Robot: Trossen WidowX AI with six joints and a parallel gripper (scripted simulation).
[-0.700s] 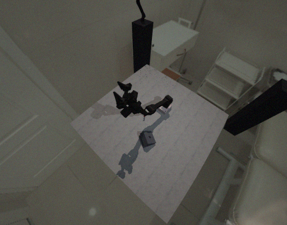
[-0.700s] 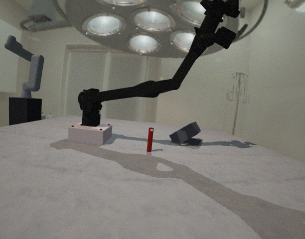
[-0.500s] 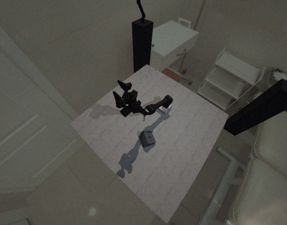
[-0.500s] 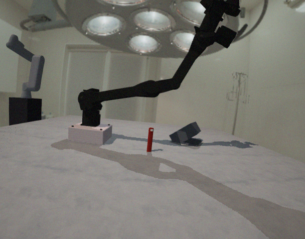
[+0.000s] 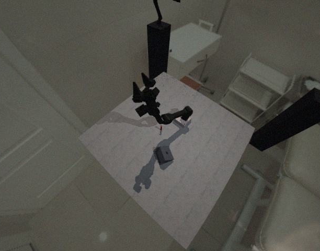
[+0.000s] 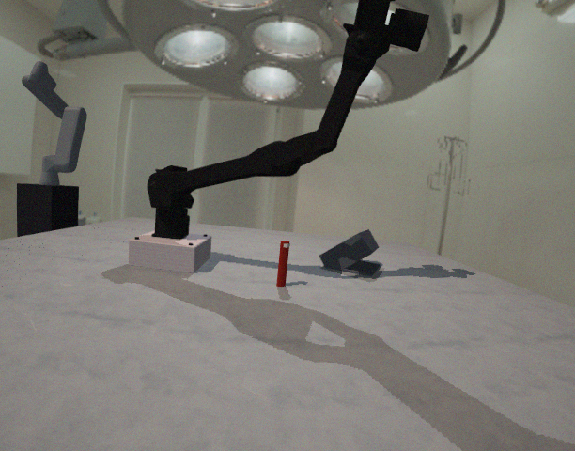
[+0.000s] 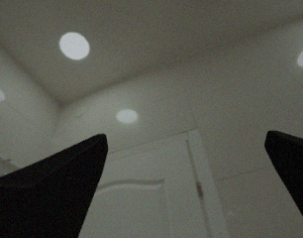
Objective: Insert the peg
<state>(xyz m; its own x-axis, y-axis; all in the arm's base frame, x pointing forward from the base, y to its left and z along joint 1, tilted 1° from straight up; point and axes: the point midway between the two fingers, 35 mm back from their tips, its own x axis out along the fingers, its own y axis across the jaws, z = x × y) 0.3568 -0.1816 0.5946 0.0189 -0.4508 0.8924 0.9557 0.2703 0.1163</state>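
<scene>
My gripper tip is now 620 mm above the red peg, 120 mm past it and 90 mm to the right of it. Round my gripper tip: sloped dark grey panel: 630 mm below, 270 mm to the left, 60 mm ahead.
</scene>
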